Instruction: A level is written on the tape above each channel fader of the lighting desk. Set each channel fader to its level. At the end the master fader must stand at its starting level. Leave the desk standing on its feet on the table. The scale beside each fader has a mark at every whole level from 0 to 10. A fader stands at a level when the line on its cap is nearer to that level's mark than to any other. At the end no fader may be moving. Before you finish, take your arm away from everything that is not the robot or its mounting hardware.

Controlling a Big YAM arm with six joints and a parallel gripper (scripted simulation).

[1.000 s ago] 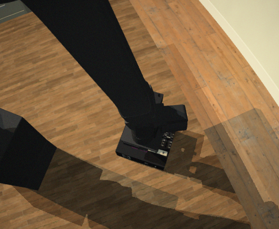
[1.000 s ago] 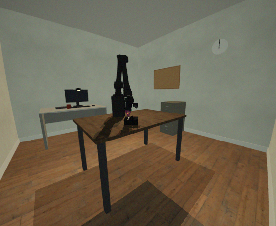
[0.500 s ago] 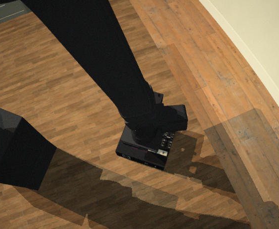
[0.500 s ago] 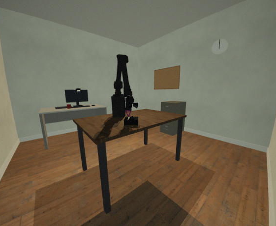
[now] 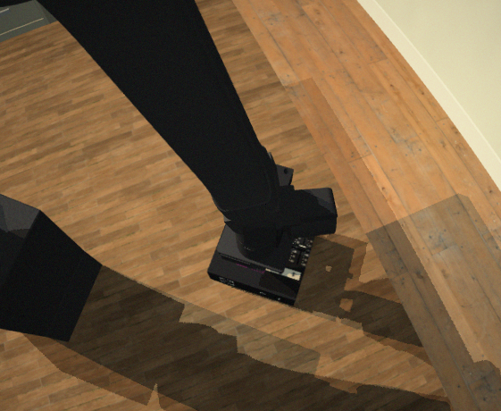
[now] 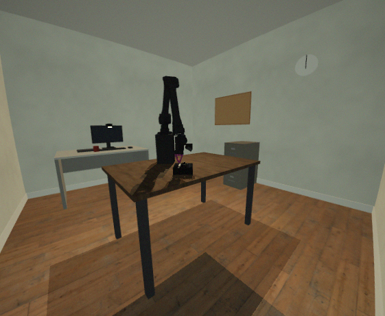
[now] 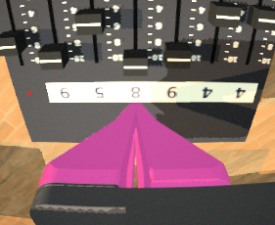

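My hand is 20 mm to the right of the channel 4 fader, 20 mm short of it and 20 mm above it. Also, from my hand: channel 6 fader 50 mm to the left, 20 mm below, 10 mm behind; channel 5 fader cap 50 mm to the left, 20 mm below, 20 mm ahead; channel 3 fader cap 40 mm ahead, 20 mm below.
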